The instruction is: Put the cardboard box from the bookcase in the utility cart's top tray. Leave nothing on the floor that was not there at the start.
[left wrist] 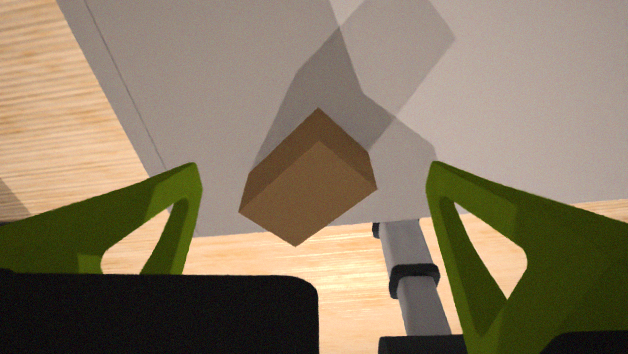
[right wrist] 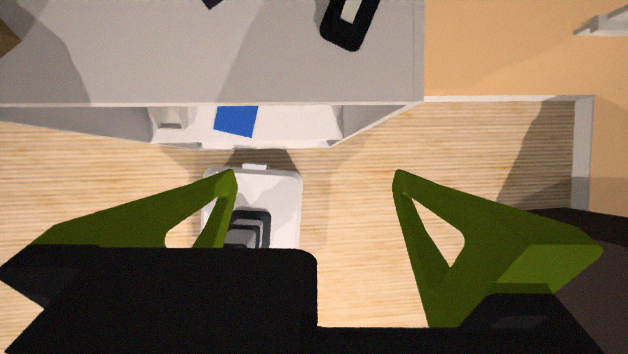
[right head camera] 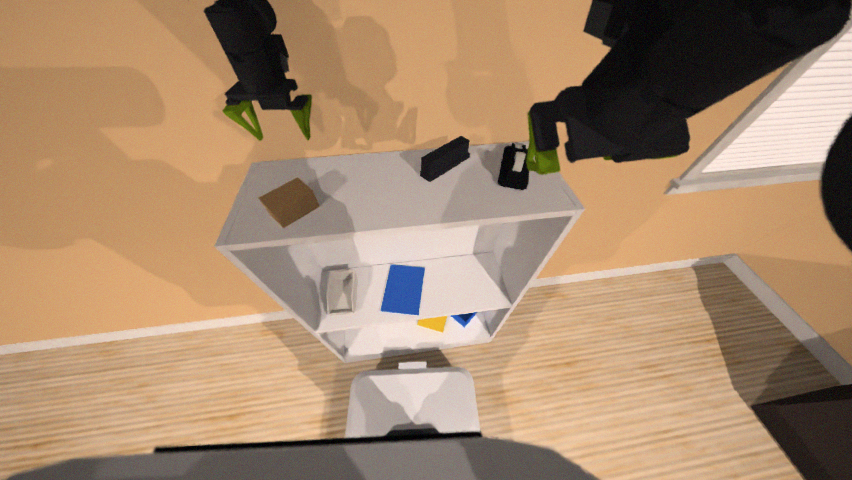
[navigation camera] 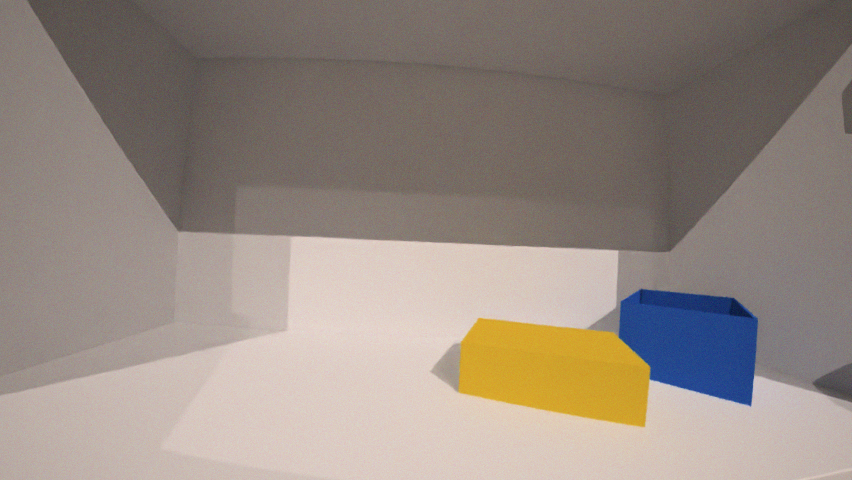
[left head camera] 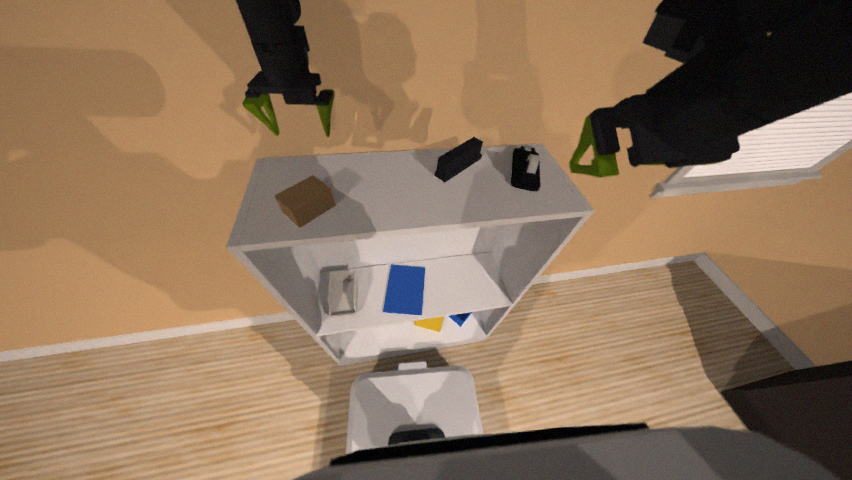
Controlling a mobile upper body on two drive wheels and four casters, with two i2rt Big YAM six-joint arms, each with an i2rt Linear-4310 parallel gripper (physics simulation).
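Places are measured from the left arm's base along level axes (x left, y ahead, z down), in millimetres.
Pixels of known places: left gripper, fingertip midpoint: (left wrist: 313,175) (right head camera: 285,139) (left head camera: 303,135); right gripper, fingertip midpoint: (right wrist: 314,178) (right head camera: 565,159) (left head camera: 605,163).
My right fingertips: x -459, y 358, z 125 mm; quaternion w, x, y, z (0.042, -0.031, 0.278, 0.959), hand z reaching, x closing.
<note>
Ahead of a thing's pixels: the offset from my right fingertips to its top centre. "pt": to the spot under its first point.
The brown cardboard box {dx +465, dy +146, dz +175 mm} (left head camera: 305,201) (right head camera: 289,202) (left wrist: 310,187) sits turned at an angle on the top board of the grey-white bookcase (left head camera: 387,196) (right head camera: 381,193) (left wrist: 210,75) (right wrist: 175,65), near its left end. A corner of the box (right wrist: 6,40) also shows in the right wrist view. My left gripper (left head camera: 302,135) (right head camera: 285,139) (left wrist: 313,175) is open and empty above the bookcase; in the left wrist view the box appears between its spread fingers, some way below them. My right gripper (right wrist: 314,178) is open and empty, at the right of the bookcase in the head views. The utility cart does not show.
A black block {dx +112, dy +292, dz +171 mm} (left head camera: 457,159) (right head camera: 444,158) and a black bottle-like item {dx -67, dy +276, dz +155 mm} (left head camera: 526,169) (right head camera: 513,166) (right wrist: 349,25) stand on the top board's right half. Lower shelves hold a clear bin {pt dx +516, dy +208, dz +757 mm} (left head camera: 339,292), a blue item {dx +256, dy +214, dz +761 mm} (left head camera: 405,289), a yellow block {dx +127, dy +224, dz +1140 mm} (navigation camera: 551,375) and a blue bin {dx -62, dy +273, dz +1110 mm} (navigation camera: 685,351). Dark furniture (left head camera: 798,417) stands at lower right.
</note>
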